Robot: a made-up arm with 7 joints.
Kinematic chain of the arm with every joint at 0, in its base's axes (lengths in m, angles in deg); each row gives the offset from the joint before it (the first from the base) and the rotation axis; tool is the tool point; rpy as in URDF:
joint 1: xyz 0 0 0.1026 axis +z
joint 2: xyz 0 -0.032 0.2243 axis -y
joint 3: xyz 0 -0.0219 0.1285 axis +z
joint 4: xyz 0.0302 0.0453 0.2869 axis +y
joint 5: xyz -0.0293 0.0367 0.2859 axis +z
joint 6: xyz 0 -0.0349 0.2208 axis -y
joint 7: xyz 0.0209 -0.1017 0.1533 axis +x
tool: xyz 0 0 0 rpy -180 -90 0
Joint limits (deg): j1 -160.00..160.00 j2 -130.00..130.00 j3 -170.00..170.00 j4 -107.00..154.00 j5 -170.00..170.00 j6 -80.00..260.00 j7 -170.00..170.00
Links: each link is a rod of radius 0.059 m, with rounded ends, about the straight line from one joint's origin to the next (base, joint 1, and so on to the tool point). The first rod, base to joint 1, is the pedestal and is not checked.
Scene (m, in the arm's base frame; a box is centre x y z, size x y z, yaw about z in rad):
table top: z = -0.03
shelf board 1: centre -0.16 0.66 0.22 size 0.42 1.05 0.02 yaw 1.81
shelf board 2: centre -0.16 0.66 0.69 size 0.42 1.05 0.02 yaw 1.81
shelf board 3: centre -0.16 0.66 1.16 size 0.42 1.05 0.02 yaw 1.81
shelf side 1: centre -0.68 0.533 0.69 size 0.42 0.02 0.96 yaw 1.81
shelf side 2: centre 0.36 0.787 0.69 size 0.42 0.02 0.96 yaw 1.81
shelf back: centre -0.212 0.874 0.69 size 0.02 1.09 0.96 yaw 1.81
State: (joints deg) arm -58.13 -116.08 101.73 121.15 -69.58 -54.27 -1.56
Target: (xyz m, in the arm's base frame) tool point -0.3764 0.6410 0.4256
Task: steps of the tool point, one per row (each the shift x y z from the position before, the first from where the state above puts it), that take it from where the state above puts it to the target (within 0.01 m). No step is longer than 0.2 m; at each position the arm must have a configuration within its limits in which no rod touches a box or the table.
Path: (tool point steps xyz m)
1: -0.0649 0.0611 0.1631
2: -0.1305 0.0756 0.1226
3: -0.1775 0.0556 0.0604
4: -0.1902 0.0104 -0.0081
5: -0.1624 -0.0422 -0.0670
6: -0.1016 -0.0827 -0.1041
7: -0.0599 0.0967 0.0238
8: -0.0395 0.1138 0.0091
9: -0.0161 0.1211 -0.0072
10: 0.0057 0.1186 -0.0257

